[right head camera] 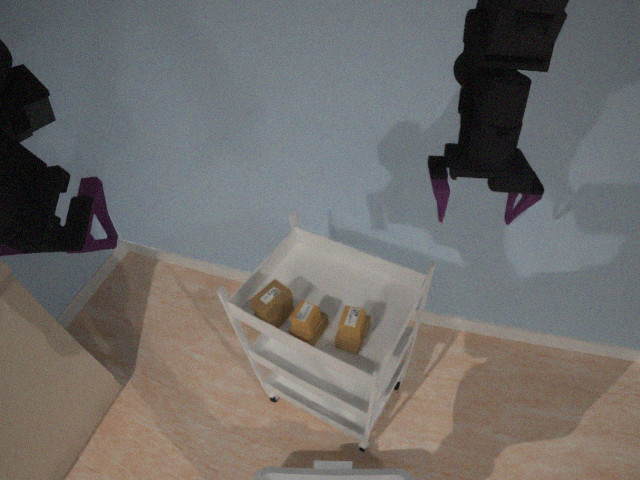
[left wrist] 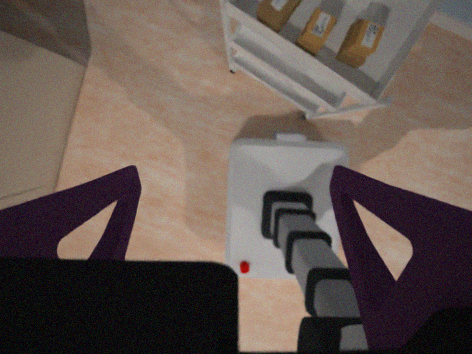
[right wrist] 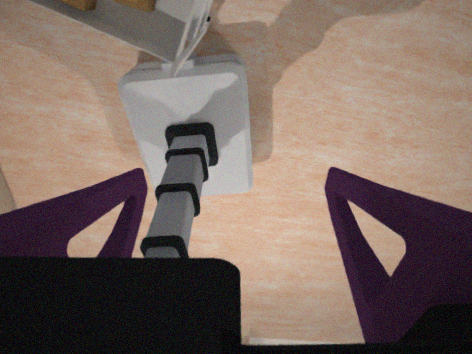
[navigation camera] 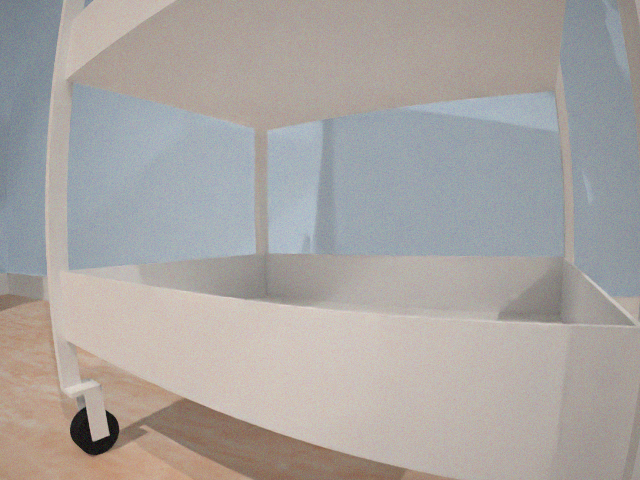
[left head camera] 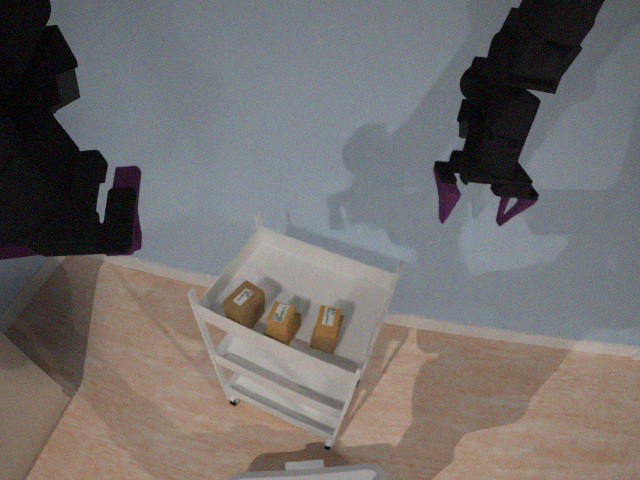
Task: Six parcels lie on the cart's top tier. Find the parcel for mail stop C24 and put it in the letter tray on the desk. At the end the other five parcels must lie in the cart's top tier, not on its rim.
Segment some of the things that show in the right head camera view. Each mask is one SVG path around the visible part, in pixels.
My left gripper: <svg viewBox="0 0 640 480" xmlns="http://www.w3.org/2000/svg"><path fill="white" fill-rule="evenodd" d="M102 181L97 177L81 179L77 196L71 198L65 226L60 225L61 218L55 215L60 192L67 192L70 174L59 165L46 167L36 202L29 200L0 182L0 256L45 252L86 253L115 249L118 235L108 214ZM94 214L105 230L107 239L94 240L94 237L91 235Z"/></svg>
My right gripper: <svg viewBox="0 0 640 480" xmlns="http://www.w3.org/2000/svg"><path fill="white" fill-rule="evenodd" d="M473 114L465 157L462 156L459 145L454 143L445 144L444 156L428 157L428 169L433 193L437 201L439 222L443 221L450 195L446 169L449 168L450 177L453 180L456 180L457 177L488 179L487 184L491 191L507 192L508 199L504 219L506 225L509 225L518 215L541 200L545 189L521 150L516 148L522 123L516 127L506 127L505 132L496 132L497 126L486 125L478 121L477 117ZM521 193L522 198L513 208L518 194Z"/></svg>
